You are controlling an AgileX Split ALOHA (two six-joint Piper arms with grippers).
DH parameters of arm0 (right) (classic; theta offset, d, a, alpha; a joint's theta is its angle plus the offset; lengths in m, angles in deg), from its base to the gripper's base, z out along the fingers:
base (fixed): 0 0 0 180
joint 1: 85.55 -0.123 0 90
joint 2: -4.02 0 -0.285 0
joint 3: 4.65 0 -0.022 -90
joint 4: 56.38 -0.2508 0 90
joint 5: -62.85 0 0.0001 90
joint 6: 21.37 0.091 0 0
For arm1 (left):
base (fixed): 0 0 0 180
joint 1: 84.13 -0.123 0 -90
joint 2: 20.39 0 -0.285 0
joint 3: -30.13 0 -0.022 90
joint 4: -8.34 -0.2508 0 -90
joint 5: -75.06 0 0.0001 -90
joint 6: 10.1 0.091 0 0
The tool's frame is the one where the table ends.
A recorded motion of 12 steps. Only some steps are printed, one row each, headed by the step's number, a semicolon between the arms.
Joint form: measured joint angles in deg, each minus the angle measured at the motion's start. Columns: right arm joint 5, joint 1, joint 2, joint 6, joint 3, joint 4; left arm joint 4, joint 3, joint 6, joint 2, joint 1, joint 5.
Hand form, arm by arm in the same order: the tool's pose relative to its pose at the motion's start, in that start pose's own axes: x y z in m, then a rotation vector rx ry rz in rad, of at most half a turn. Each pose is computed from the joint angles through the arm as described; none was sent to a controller.
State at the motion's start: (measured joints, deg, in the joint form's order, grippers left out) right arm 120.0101 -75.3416 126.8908 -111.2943 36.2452 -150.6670; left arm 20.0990 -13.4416 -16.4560 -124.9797 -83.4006 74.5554
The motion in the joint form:
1: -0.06 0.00 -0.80 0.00 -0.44 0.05; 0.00 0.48 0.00 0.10 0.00 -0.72
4: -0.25 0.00 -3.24 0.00 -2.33 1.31; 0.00 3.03 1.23 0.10 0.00 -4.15
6: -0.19 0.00 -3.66 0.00 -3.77 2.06; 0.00 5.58 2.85 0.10 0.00 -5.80
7: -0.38 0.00 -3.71 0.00 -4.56 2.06; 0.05 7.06 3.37 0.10 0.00 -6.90
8: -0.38 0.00 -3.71 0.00 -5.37 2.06; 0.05 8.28 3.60 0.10 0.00 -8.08
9: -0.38 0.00 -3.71 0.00 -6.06 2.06; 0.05 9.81 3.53 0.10 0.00 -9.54
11: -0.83 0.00 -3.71 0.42 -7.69 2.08; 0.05 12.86 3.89 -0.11 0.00 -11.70
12: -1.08 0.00 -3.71 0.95 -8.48 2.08; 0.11 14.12 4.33 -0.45 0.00 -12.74
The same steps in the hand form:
1: -0.0038 0.0031 -0.0017 -0.0006 -0.0110 -0.0186; -0.0018 -0.0008 -0.0006 0.0018 0.0029 0.0000
4: -0.0163 0.0136 -0.0075 -0.0018 -0.0336 -0.0938; -0.0108 -0.0050 -0.0021 0.0092 0.0200 0.0220
6: -0.0234 0.0168 -0.0088 -0.0041 -0.0403 -0.1282; -0.0225 -0.0094 -0.0040 0.0197 0.0059 0.0509
7: -0.0276 0.0177 -0.0091 -0.0016 -0.0485 -0.1404; -0.0291 -0.0119 -0.0054 0.0256 0.0002 0.0597
8: -0.0317 0.0187 -0.0094 -0.0025 -0.0562 -0.1522; -0.0340 -0.0139 -0.0066 0.0299 0.0002 0.0643
9: -0.0352 0.0196 -0.0097 -0.0032 -0.0627 -0.1623; -0.0402 -0.0164 -0.0083 0.0353 0.0000 0.0640
11: -0.0436 0.0211 -0.0104 0.0028 -0.0787 -0.1786; -0.0531 -0.0214 -0.0112 0.0461 -0.0102 0.0720
12: -0.0477 0.0219 -0.0108 0.0059 -0.0867 -0.1807; -0.0576 -0.0232 -0.0113 0.0493 -0.0076 0.0795

